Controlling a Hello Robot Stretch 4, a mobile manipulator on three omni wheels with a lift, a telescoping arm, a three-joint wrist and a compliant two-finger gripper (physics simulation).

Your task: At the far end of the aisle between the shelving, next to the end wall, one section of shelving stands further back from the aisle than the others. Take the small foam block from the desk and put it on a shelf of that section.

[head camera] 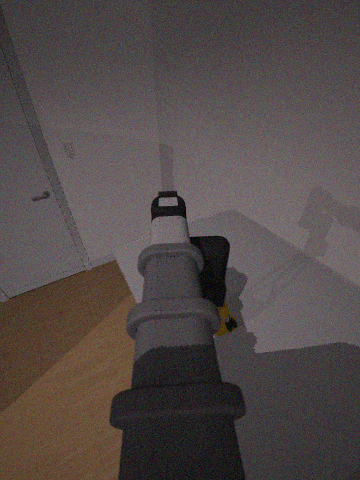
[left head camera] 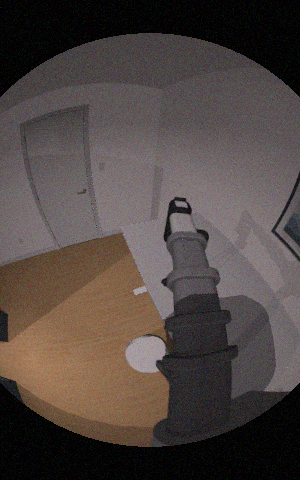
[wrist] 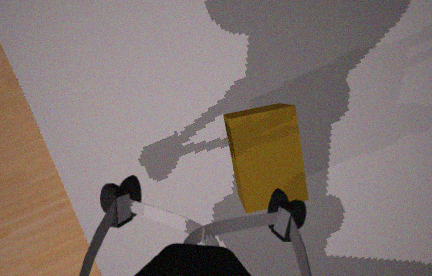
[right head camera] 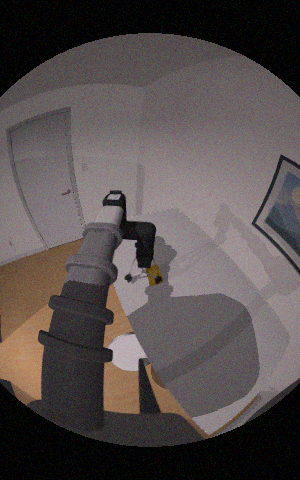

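Seen in the pictures: gripper, fingertip midpoint: (wrist: 203,197) (right head camera: 142,280); robot's base, link origin: (left head camera: 146,352) (right head camera: 130,350).
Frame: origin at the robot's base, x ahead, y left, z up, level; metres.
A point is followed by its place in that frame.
Note:
The small foam block, yellow (head camera: 221,327) {x 0.391, y -0.135, z 0.968 m} (right head camera: 154,272) {x 0.433, y -0.147, z 0.974 m} (wrist: 267,160) {x 0.430, y -0.144, z 0.973 m}, stands on the white desk (head camera: 290,295) {x 0.514, y -0.431, z 0.922 m} (left head camera: 142,255) {x 0.590, y 0.098, z 0.922 m} (right head camera: 210,272) {x 0.462, y -0.495, z 0.922 m} (wrist: 75,100) {x 0.474, y 0.053, z 0.922 m}. My gripper (right head camera: 143,278) {x 0.390, y -0.089, z 0.963 m} (wrist: 203,197) {x 0.390, y -0.089, z 0.963 m} is open, with nothing between its fingers. In the wrist view the block is ahead and to the right of the gap, and the right fingertip overlaps its lower right edge; whether they touch cannot be told. The left fingertip is over bare desk, near the desk's left edge. In the head view the arm hides much of the gripper. The shelving does not show.
A closed door (head camera: 30,235) {x 1.528, y 1.231, z 0.573 m} (left head camera: 62,185) {x 1.510, y 1.267, z 1.041 m} (right head camera: 45,185) {x 1.501, y 1.287, z 1.073 m} is at the back left, beyond the wooden floor. A round white object (left head camera: 145,354) {x -0.005, y 0.014, z 0.187 m} (right head camera: 125,352) {x -0.007, y 0.034, z 0.187 m} is beside the desk's near left edge. A framed picture (left head camera: 294,225) {x 0.483, y -0.753, z 1.364 m} (right head camera: 287,210) {x 0.453, y -0.769, z 1.428 m} hangs on the right wall behind the desk.

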